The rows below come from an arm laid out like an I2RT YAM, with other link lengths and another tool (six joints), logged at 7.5 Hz.
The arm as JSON. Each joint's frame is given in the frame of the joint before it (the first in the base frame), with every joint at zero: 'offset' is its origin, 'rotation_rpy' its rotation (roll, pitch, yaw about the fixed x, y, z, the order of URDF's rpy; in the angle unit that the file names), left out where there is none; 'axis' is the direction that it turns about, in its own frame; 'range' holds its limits. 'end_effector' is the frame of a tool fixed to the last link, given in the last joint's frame.
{
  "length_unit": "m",
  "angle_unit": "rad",
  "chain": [
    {
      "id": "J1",
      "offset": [
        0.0,
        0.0,
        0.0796
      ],
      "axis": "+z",
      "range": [
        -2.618,
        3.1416
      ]
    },
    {
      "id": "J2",
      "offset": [
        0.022,
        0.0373,
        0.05
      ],
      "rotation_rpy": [
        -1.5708,
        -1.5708,
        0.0
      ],
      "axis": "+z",
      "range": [
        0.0,
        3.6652
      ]
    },
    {
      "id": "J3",
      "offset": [
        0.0,
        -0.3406,
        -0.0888
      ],
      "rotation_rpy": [
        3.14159,
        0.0,
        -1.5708
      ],
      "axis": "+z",
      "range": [
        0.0,
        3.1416
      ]
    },
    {
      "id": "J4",
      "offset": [
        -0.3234,
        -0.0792,
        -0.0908
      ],
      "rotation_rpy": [
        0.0,
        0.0,
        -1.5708
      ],
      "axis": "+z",
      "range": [
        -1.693,
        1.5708
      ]
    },
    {
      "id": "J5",
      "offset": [
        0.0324,
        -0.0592,
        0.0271
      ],
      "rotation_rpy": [
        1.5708,
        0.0,
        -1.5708
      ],
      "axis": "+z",
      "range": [
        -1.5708,
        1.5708
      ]
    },
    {
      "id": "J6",
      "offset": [
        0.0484,
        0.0,
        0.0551
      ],
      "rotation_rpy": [
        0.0,
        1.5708,
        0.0
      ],
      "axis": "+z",
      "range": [
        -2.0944,
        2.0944
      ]
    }
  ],
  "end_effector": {
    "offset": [
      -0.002,
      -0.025,
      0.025
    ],
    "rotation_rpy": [
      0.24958,
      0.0,
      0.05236
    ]
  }
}
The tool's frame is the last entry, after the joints.
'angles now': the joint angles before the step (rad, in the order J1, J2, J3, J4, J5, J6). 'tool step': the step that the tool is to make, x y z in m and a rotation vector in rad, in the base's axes. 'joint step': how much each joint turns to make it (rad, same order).
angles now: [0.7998, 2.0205, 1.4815, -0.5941, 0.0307, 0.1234]
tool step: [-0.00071, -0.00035, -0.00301, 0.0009, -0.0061, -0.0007]
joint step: [0.0011, -0.0012, -0.0115, 0.0152, 0.0042, 0.0000]
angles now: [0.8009, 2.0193, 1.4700, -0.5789, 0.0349, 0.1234]
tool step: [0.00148, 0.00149, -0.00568, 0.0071, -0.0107, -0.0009]
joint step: [0.0004, 0.0069, -0.0091, 0.0286, 0.0030, 0.0000]
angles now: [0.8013, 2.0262, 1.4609, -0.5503, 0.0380, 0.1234]
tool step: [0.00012, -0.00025, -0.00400, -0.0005, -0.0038, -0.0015]
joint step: [0.0000, 0.0027, -0.0088, 0.0138, 0.0034, 0.0000]
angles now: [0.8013, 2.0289, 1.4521, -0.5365, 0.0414, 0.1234]
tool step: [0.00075, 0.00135, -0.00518, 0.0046, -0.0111, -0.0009]
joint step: [0.0015, 0.0057, -0.0092, 0.0259, 0.0054, 0.0000]
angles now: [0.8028, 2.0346, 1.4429, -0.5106, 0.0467, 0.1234]
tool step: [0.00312, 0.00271, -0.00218, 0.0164, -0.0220, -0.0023]
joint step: [0.0000, 0.0050, -0.0030, 0.0350, 0.0050, 0.0000]
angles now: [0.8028, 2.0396, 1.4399, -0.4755, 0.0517, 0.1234]
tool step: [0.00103, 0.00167, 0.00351, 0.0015, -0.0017, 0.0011]
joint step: [0.0008, 0.0011, 0.0126, -0.0092, 0.0000, -0.0004]
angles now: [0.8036, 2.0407, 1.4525, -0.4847, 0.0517, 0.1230]
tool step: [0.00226, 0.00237, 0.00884, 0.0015, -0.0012, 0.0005]
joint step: [0.0000, 0.0000, 0.0278, -0.0259, -0.0004, -0.0004]
